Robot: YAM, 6 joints.
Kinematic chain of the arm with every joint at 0, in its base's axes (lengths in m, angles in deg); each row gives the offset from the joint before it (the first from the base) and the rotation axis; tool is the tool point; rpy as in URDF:
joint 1: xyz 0 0 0.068 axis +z
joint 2: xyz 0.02 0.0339 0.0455 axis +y
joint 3: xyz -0.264 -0.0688 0 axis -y
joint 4: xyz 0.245 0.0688 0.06 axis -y
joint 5: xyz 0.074 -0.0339 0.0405 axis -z
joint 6: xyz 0.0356 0 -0.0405 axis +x
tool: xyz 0 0 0 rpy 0 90 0
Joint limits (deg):
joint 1: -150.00..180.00
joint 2: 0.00..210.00
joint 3: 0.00..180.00
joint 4: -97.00..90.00
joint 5: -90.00..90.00
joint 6: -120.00..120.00
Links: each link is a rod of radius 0.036 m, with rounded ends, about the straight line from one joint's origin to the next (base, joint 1, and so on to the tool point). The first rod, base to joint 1, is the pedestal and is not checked.
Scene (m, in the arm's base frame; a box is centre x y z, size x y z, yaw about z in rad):
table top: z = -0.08
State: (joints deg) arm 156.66 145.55 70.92 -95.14 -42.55 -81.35
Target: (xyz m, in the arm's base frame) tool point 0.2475 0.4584 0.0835
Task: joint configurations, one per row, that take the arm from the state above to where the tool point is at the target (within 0.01 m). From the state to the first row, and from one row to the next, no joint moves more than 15 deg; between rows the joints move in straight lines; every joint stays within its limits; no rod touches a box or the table.
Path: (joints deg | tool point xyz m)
1: 142.76 146.48 78.83 -89.08 -41.48 -81.35 | -0.2501 0.1605 0.0157
2: 128.87 147.42 86.74 -83.02 -40.41 -81.35 | -0.2271 0.2450 0.0116
3: 114.97 148.35 94.65 -76.95 -39.35 -81.35 | -0.1775 0.3277 0.0131
4: 101.07 149.28 102.56 -70.89 -38.28 -81.35 | -0.1006 0.3995 0.0208
5: 87.18 150.21 110.47 -64.83 -37.21 -81.35 | 0.0006 0.4506 0.0351
6: 73.28 151.15 118.38 -58.77 -36.14 -81.35 | 0.1200 0.4724 0.0560
7: 59.38 152.08 126.29 -52.71 -35.07 -81.35 | 0.2475 0.4584 0.0835

